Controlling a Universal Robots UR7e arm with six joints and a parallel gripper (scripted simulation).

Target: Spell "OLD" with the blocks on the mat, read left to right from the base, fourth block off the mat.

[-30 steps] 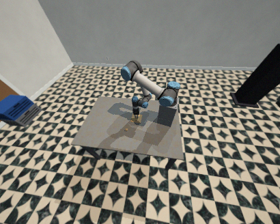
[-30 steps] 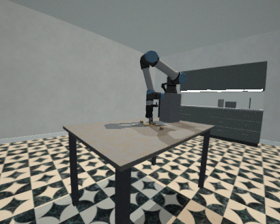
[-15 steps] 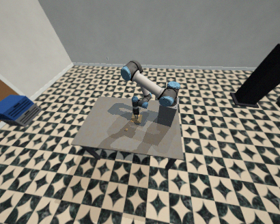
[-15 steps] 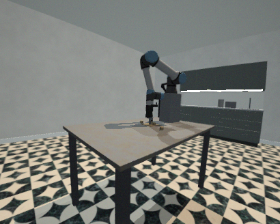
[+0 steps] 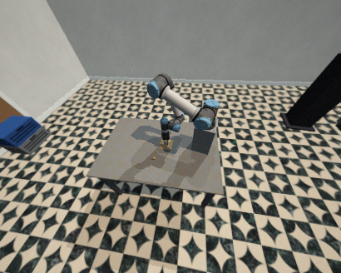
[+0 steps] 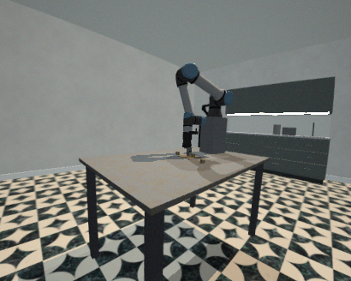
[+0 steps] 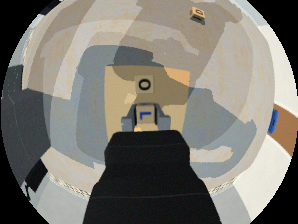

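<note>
My gripper is now 20 mm above the tan mat.
</note>
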